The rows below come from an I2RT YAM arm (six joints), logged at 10 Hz.
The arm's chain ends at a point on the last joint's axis. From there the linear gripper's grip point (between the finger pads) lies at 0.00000 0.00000 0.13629 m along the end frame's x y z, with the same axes.
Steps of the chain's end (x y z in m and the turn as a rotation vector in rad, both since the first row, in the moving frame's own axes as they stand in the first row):
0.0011, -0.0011, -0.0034, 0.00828, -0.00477, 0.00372
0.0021, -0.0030, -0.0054, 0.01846, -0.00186, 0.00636
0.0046, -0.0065, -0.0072, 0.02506, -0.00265, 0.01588
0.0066, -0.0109, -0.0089, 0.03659, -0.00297, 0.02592
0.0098, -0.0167, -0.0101, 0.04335, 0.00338, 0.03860
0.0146, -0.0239, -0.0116, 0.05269, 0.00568, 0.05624
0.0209, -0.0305, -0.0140, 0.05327, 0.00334, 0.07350
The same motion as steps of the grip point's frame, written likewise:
0.0005, -0.0022, -0.0034, 0.00828, -0.00477, 0.00372
0.0019, -0.0055, -0.0054, 0.01846, -0.00186, 0.00636
0.0043, -0.0099, -0.0072, 0.02506, -0.00265, 0.01588
0.0063, -0.0159, -0.0090, 0.03659, -0.00297, 0.02592
0.0104, -0.0226, -0.0102, 0.04335, 0.00338, 0.03860
0.0156, -0.0311, -0.0118, 0.05269, 0.00568, 0.05624
0.0216, -0.0377, -0.0142, 0.05327, 0.00334, 0.07350

